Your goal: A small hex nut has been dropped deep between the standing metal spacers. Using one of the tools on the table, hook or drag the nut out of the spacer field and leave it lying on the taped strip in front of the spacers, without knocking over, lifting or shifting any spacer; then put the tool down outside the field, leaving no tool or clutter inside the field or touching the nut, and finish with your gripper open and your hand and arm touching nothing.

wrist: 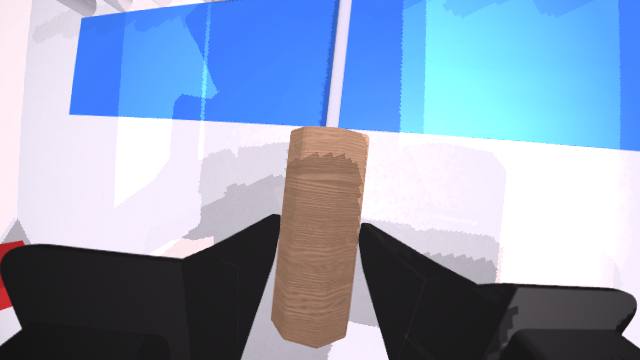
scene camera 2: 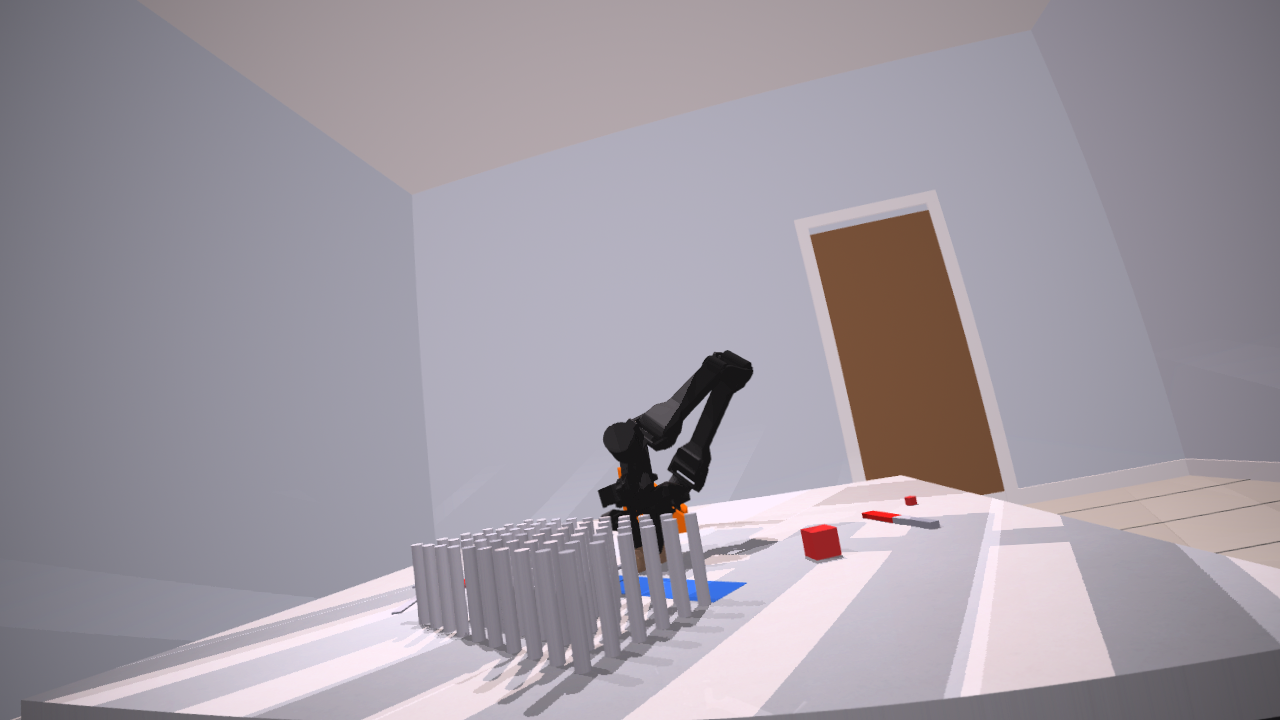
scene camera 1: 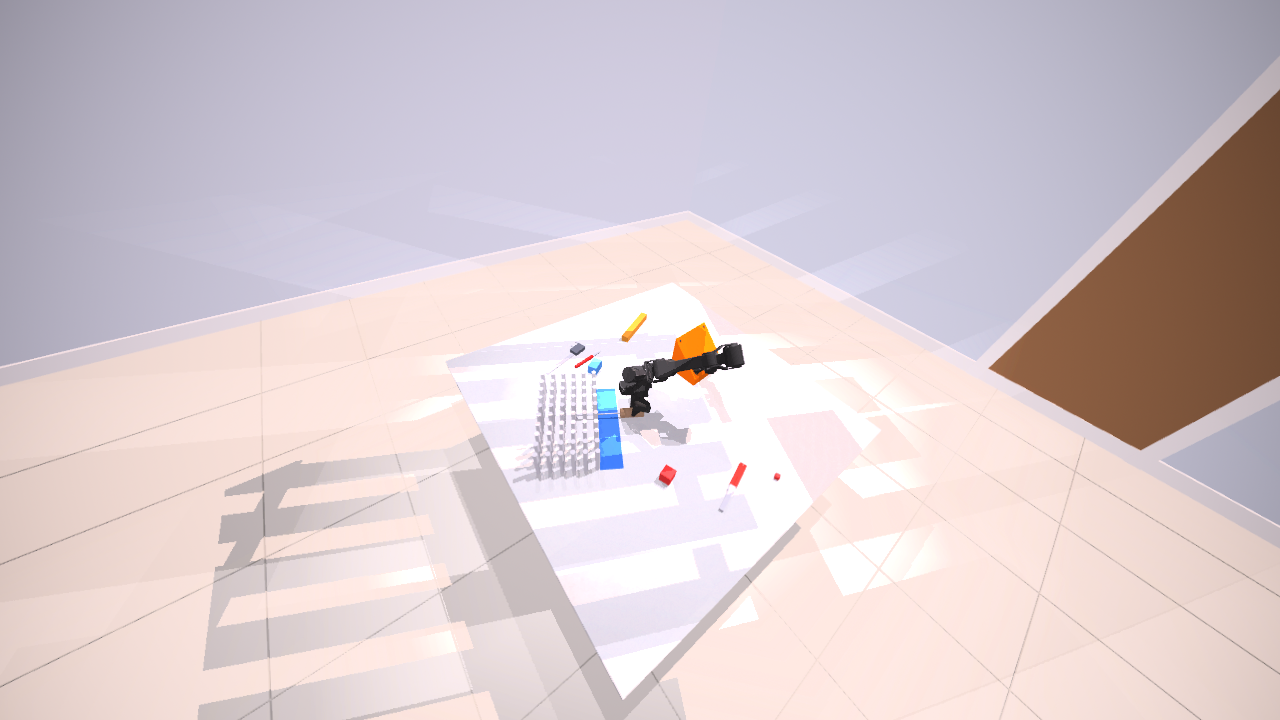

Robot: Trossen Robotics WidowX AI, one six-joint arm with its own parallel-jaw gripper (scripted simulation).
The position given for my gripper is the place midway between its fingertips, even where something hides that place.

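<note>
My gripper (scene camera 2: 649, 557) (scene camera 1: 631, 412) (wrist: 320, 227) is visible to me from both scene cameras and in the wrist view. There is a blue taped strip (scene camera 1: 609, 434) (wrist: 551, 79) too, and I see the strip in scene camera 1 as well as from the wrist.
</note>
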